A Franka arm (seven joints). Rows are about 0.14 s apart.
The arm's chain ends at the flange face. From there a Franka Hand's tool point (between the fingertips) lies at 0.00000 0.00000 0.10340 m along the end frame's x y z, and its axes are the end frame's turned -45 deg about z.
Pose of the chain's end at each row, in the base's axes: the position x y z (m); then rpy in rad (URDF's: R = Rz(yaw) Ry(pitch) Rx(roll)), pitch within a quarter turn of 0, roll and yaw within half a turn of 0:
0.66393 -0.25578 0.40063 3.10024 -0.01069 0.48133
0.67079 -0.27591 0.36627 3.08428 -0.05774 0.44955
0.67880 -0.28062 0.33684 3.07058 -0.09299 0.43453
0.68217 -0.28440 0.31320 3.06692 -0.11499 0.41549
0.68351 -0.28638 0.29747 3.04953 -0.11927 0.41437
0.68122 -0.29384 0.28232 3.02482 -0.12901 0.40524
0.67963 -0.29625 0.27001 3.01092 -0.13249 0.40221
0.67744 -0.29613 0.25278 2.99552 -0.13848 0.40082
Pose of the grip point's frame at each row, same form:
0.66689 -0.25906 0.29732 3.10479 0.02167 1.26611
0.67873 -0.27866 0.26321 3.06026 -0.00037 1.23331
0.69058 -0.28324 0.23415 3.02571 -0.01571 1.21753
0.69611 -0.28668 0.21077 3.00760 -0.02873 1.19852
0.69855 -0.29015 0.19524 2.99233 -0.01959 1.19573
0.69811 -0.29970 0.18048 2.96805 -0.00927 1.18389
0.69737 -0.30335 0.16839 2.95578 -0.00208 1.17912
0.69631 -0.30448 0.15146 2.94070 0.00433 1.17563

